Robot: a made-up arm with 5 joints. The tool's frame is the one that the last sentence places.
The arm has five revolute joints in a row. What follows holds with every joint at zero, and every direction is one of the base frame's.
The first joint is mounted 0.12 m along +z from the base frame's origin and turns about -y.
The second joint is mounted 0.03 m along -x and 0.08 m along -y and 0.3 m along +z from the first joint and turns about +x.
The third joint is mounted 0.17 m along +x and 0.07 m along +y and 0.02 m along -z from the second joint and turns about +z.
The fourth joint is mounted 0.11 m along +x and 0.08 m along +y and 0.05 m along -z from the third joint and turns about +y.
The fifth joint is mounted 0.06 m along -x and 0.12 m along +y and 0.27 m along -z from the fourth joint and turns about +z.
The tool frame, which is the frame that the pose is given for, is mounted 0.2 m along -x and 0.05 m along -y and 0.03 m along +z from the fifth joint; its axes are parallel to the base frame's.
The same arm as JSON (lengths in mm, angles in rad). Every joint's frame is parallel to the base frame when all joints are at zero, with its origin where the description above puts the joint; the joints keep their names.
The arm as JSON. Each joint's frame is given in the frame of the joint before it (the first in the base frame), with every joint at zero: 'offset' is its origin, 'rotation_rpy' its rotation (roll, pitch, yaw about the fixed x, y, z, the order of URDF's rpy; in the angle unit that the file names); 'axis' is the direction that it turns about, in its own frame. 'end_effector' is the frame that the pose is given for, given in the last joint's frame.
{"length_unit": "mm", "angle_unit": "rad", "chain": [{"id": "joint 1", "offset": [0.0, 0.0, 120.0], "rotation_rpy": [0.0, 0.0, 0.0], "axis": [0.0, -1.0, 0.0]}, {"id": "joint 2", "offset": [-30.0, -80.0, 300.0], "rotation_rpy": [0.0, 0.0, 0.0], "axis": [1.0, 0.0, 0.0]}, {"id": "joint 3", "offset": [170.0, 70.0, -20.0], "rotation_rpy": [0.0, 0.0, 0.0], "axis": [0.0, 0.0, 1.0]}, {"id": "joint 4", "offset": [110.0, 80.0, -50.0], "rotation_rpy": [0.0, 0.0, 0.0], "axis": [0.0, 1.0, 0.0]}, {"id": "joint 5", "offset": [-60.0, 120.0, -270.0], "rotation_rpy": [0.0, 0.0, 0.0], "axis": [0.0, 0.0, 1.0]}], "end_effector": {"offset": [-200.0, -50.0, 30.0], "rotation_rpy": [0.0, 0.0, 0.0]}}
